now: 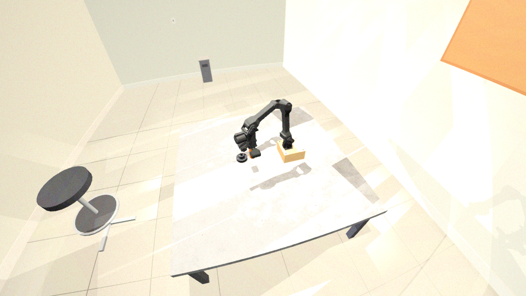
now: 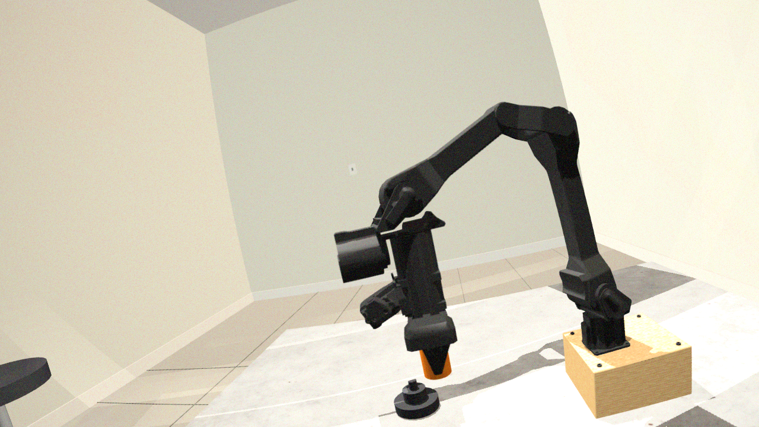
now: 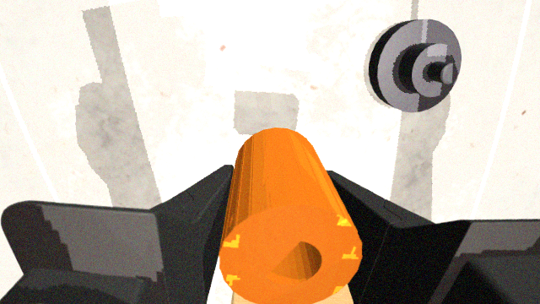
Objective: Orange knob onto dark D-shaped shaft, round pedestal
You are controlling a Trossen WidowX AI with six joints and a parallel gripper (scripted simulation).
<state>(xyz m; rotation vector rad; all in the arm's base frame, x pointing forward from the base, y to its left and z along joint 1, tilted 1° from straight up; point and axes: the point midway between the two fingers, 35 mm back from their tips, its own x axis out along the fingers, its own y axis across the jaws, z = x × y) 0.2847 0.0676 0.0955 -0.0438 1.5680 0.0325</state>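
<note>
My gripper tip is 60 mm short of the dark shaft, 130 mm to the left of it and 110 mm above it. Also, from my gripper tip: orange knob 20 mm above.
</note>
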